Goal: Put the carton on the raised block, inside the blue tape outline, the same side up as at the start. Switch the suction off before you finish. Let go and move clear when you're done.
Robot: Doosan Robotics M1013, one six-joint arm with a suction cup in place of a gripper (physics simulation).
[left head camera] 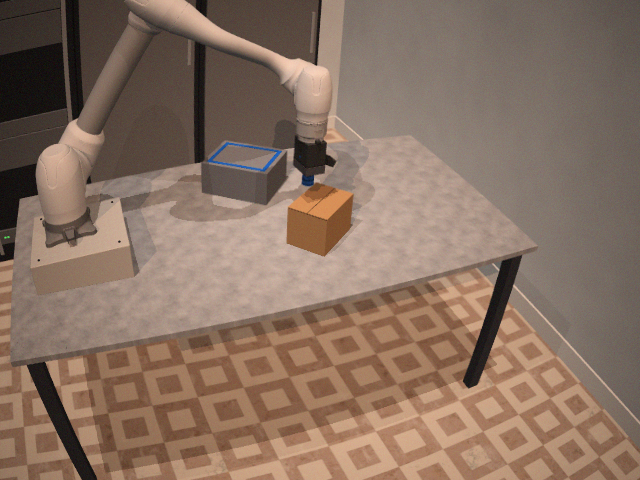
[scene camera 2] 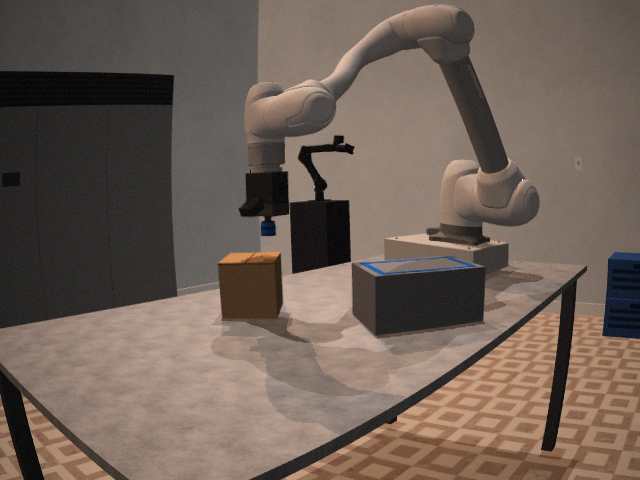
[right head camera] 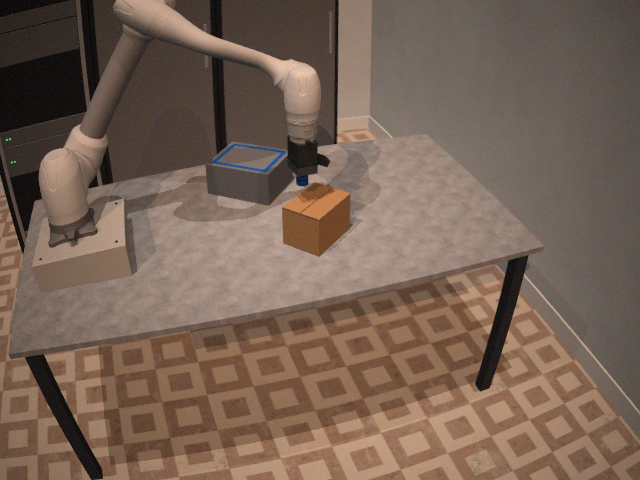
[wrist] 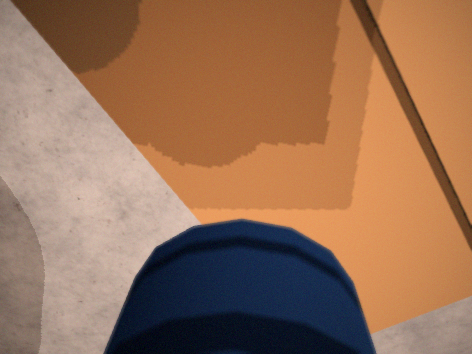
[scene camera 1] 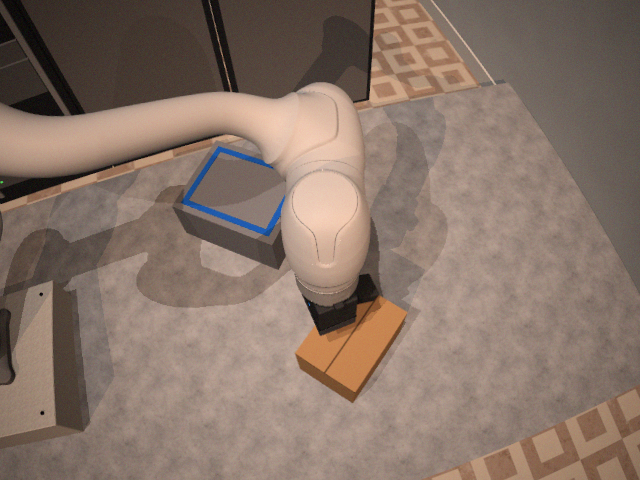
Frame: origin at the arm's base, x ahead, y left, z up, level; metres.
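Where they show: hand at its tool point: (left head camera: 307,183) (scene camera 2: 268,235) (right head camera: 302,183) (wrist: 242,313); arm's base at its link origin: (left head camera: 68,228) (scene camera 2: 460,240) (right head camera: 72,228).
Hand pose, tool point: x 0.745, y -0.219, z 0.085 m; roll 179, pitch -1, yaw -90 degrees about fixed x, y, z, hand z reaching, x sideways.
Note:
Each offset is from my tool point to the top centre of the thing. Level surfaces: height alone.
The orange-brown carton @(dz -0.050, dx +0.034, dy -0.030 m) (left head camera: 306,229) (right head camera: 299,229) (scene camera 1: 367,356) (scene camera 2: 249,291) (wrist: 400,250) stands upright on the table, its seamed face up. The grey raised block @(dz -0.059, dx -0.052, dy +0.363 m) (left head camera: 232,184) (right head camera: 237,184) (scene camera 1: 227,236) (scene camera 2: 426,304) stands apart from it, nearer the cabinets. The blue tape outline (left head camera: 235,165) (scene camera 1: 202,175) (scene camera 2: 423,269) lies on its bare top. My suction cup (left head camera: 308,179) (right head camera: 302,180) (scene camera 2: 267,228) (wrist: 240,285) points down, open and holding nothing, with a visible gap above the carton's top. In scene camera 1 the cup is hidden under the tool; part of the outline is hidden by the arm.
The robot's base box (left head camera: 82,269) (scene camera 2: 491,257) stands at the opposite end of the table @(dz -0.180 m) (left head camera: 217,289) from the carton. Dark cabinets (left head camera: 258,77) stand behind the table. In scene camera 2, a small black arm (scene camera 2: 312,165) on a pedestal (scene camera 2: 320,232) and blue crates (scene camera 2: 622,289) stand beyond it.

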